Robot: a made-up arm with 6 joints. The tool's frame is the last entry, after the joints. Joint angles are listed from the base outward. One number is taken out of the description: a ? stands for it. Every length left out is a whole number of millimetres.
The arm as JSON. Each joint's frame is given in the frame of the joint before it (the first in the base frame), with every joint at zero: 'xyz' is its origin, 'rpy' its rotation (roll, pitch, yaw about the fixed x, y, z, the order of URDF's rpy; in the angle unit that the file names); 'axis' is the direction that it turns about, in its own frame. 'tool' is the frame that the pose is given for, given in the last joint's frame.
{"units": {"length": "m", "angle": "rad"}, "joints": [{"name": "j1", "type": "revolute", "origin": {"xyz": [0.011, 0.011, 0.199], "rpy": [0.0, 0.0, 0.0]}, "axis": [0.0, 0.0, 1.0]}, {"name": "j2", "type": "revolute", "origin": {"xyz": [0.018, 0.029, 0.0], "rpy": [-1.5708, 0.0, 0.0]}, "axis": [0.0, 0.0, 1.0]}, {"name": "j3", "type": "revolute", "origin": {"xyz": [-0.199, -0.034, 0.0], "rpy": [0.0, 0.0, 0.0]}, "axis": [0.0, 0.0, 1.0]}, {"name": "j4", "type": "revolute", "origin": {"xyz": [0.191, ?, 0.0], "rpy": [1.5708, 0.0, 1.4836]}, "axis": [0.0, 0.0, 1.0]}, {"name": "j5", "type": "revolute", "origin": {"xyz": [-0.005, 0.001, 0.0], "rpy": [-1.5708, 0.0, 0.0]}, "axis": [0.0, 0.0, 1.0]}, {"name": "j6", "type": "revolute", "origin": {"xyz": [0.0, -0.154, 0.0], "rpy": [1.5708, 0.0, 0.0]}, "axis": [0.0, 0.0, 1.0]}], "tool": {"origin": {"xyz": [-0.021, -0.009, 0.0], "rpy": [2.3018, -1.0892, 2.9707]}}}
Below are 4 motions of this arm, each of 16 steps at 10 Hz.
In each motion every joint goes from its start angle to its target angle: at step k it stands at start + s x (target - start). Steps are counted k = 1, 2, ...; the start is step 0. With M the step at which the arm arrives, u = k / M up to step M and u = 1 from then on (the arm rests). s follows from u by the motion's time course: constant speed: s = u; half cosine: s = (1 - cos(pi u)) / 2; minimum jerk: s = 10 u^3 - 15 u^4 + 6 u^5.
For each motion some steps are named. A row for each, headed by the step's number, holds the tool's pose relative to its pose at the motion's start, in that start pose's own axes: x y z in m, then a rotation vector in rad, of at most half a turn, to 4 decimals.
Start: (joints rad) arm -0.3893 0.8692 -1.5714 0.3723 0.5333 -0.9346
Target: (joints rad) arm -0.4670 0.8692 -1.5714 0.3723 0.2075 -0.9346
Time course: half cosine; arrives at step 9
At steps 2, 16:
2: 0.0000 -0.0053 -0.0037 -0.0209 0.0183 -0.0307
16: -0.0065 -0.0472 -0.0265 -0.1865 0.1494 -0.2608

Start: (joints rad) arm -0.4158 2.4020 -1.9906 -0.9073 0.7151 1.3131
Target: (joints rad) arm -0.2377 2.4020 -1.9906 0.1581 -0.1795 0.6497
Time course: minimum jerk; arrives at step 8
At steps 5, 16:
5: -0.0525 0.0624 0.1258 0.5208 -0.5142 0.3039
16: -0.0694 0.0475 0.1598 0.7291 -0.6605 0.2220

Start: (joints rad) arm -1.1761 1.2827 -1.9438 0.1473 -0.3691 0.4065
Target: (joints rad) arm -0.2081 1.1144 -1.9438 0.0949 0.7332 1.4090
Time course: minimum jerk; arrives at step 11
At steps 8, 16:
8: -0.1240 0.1066 0.1127 1.1539 1.2166 0.4516
16: -0.1462 0.1013 0.1399 1.2354 1.4166 0.5457

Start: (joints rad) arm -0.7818 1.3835 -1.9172 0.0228 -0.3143 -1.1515
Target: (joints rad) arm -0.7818 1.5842 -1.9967 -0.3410 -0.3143 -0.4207
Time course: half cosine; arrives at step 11
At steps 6, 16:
6: 0.0065 0.0337 0.0252 0.2391 -0.0062 -0.0373
16: 0.0085 0.0607 0.0459 0.4256 -0.0056 -0.0455

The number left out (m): -0.031
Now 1 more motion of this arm.
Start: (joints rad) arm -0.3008 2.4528 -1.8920 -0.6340 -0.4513 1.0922
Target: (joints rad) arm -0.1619 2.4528 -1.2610 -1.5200 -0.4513 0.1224
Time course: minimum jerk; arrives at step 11
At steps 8, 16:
8: -0.1908 0.1602 -0.0583 -0.8438 -0.4749 1.2774
16: -0.2309 0.1719 -0.0607 -0.8965 -0.6310 1.4637

